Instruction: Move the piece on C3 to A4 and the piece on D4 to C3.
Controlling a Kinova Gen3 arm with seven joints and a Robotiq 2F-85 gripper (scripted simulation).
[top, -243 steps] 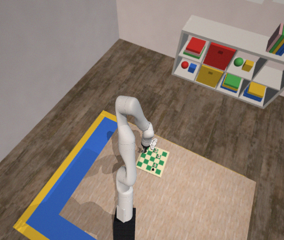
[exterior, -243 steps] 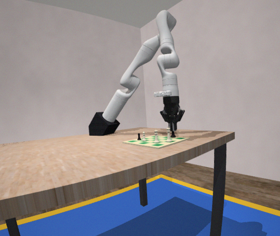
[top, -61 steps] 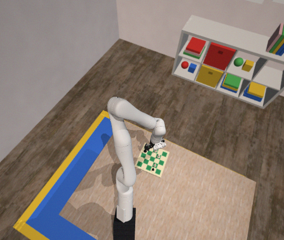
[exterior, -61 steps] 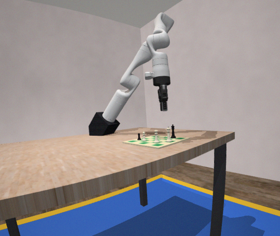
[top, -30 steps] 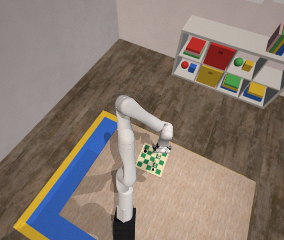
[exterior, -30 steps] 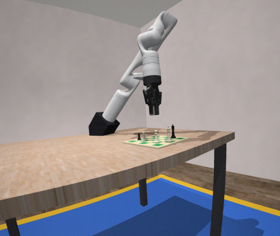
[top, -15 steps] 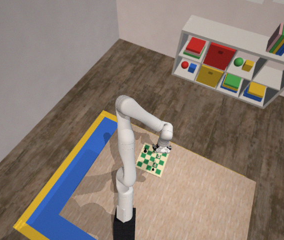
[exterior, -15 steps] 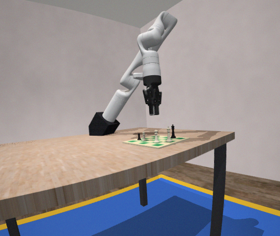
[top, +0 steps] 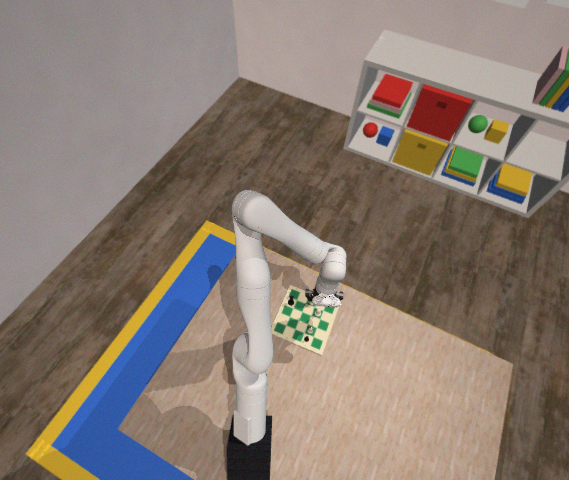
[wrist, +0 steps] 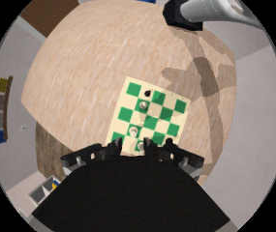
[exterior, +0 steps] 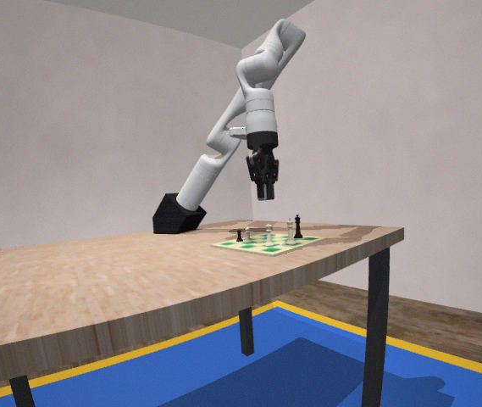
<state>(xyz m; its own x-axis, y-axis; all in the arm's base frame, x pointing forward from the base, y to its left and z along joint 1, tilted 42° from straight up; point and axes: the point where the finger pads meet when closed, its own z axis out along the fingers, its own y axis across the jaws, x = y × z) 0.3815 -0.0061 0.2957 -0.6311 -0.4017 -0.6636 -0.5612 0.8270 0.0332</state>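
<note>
Now: the tall white piece 20 mm ahead of my hand, 50 mm to the left of it and 100 mm below it. Also, from my hand: tall black piece (40 mm behind, 110 mm to the left, 100 mm below); then white pawn (70 mm behind, 30 mm to the right, 110 mm below); then green-and-cream chessboard (50 mm behind, 20 mm to the left, 130 mm below).
</note>
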